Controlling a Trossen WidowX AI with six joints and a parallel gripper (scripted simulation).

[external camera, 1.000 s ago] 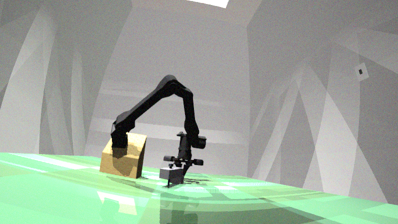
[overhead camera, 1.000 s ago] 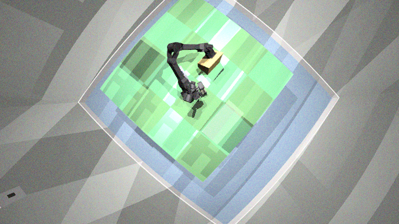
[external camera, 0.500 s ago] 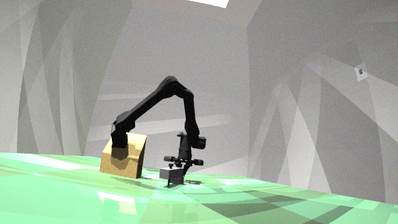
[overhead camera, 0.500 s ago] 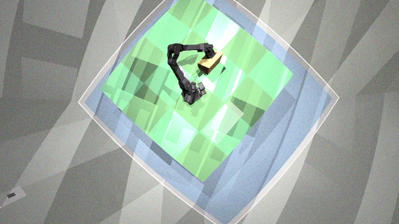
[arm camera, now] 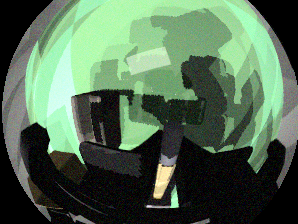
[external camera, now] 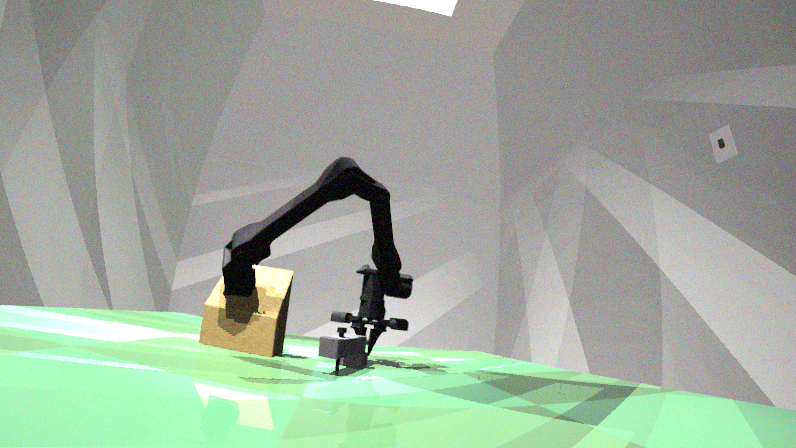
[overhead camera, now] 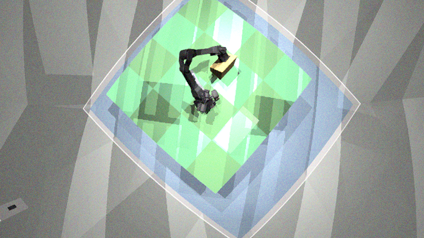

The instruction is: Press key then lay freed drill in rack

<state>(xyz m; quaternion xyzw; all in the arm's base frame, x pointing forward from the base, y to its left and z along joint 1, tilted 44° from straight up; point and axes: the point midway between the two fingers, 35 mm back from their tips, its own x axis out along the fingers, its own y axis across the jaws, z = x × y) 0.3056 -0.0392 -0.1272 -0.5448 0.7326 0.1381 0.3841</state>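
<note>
The grey-tan rack lies 70 mm behind my gripper tip and 30 mm to the left of it. The rest, counted from my gripper tip: light grey shape (70 mm behind, 150 mm to the right, 30 mm above); thin dark stem (80 mm behind, 180 mm to the right, 40 mm above).
</note>
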